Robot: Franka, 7 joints.
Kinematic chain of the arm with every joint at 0, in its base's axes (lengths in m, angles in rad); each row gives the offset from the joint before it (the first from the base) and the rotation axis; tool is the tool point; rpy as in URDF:
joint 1: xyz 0 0 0.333 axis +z
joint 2: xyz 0 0 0 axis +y
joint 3: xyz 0 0 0.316 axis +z
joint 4: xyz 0.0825 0 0 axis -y
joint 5: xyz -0.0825 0 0.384 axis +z
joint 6: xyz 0 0 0 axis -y
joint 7: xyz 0.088 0 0 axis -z
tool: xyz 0 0 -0.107 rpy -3.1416 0 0
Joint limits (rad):
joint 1: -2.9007..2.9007
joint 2: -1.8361..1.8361
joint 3: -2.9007..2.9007
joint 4: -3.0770..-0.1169
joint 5: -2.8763..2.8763
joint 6: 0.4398..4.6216
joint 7: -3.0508..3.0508
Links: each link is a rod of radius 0.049 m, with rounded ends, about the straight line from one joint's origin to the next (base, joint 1, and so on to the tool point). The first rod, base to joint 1, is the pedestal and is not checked.
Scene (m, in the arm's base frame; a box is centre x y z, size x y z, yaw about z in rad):
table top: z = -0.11
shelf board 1: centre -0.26 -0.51 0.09 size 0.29 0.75 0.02 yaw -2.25
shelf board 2: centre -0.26 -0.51 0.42 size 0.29 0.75 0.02 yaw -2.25
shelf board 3: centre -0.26 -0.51 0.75 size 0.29 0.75 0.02 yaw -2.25
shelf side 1: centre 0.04 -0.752 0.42 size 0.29 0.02 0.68 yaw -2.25
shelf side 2: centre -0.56 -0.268 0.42 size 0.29 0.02 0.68 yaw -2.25
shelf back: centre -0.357 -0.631 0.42 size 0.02 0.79 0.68 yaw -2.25
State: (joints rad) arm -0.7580 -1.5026 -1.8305 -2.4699 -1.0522 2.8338 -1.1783
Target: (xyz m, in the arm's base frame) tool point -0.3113 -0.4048 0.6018
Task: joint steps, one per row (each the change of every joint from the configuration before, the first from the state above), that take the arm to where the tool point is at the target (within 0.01 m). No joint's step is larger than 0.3 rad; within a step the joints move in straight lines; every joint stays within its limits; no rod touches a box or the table.
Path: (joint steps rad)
1: -0.2145 0.0841 -0.0718 -0.2024 -0.1259 0.0659 0.0000
2: -0.2144 0.0842 -0.0717 -0.2023 -0.1260 0.0659 0.0000
3: -0.2145 0.0841 -0.0718 -0.2024 -0.1259 0.0658 0.0000
4: 0.1254 -0.1249 0.2586 0.0636 0.0546 0.0272 0.0000
5: 0.1254 -0.1250 0.2587 0.0636 0.0546 0.0272 0.0000
6: 0.1254 -0.1249 0.2586 0.0635 0.0546 0.0272 0.0000
7: 0.1254 -0.1250 0.2587 0.0636 0.0545 0.0272 0.0000
8: 0.1172 0.1404 -0.0686 0.2120 0.0548 -0.0652 0.0000
9: 0.1172 0.1403 -0.0686 0.2119 0.0548 -0.0652 0.0000
10: 0.1172 0.1403 -0.0686 0.2119 0.0548 -0.0653 0.0000

